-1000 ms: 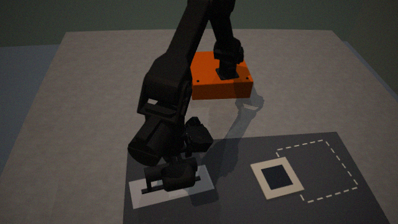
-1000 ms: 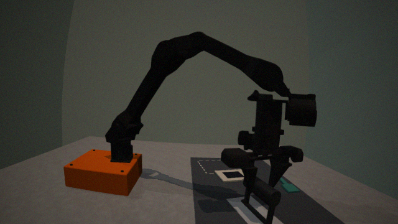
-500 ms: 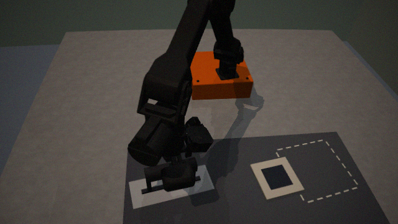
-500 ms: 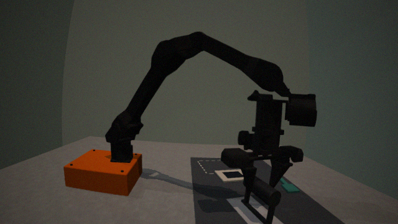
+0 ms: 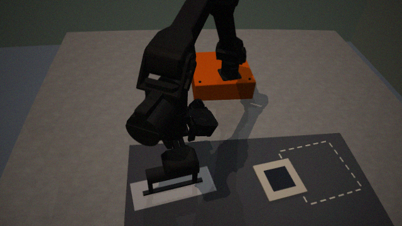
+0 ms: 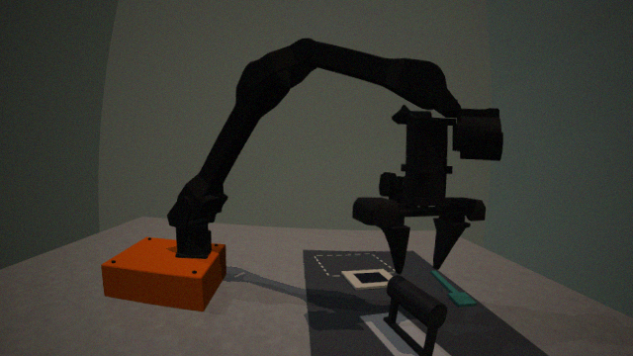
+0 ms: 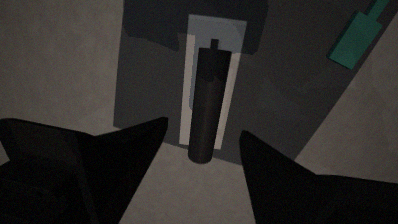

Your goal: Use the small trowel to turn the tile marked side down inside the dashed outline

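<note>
Right now the trowel is 8 cm below my gripper tip and 2 cm to the left of it. From my gripper tip the other things lie so: tile (27 cm to the left, 11 cm below, 5 cm ahead); flat teal strip (19 cm ahead, 16 cm to the left, 11 cm below); dark mat (20 cm to the left, 13 cm below, 6 cm ahead).
</note>
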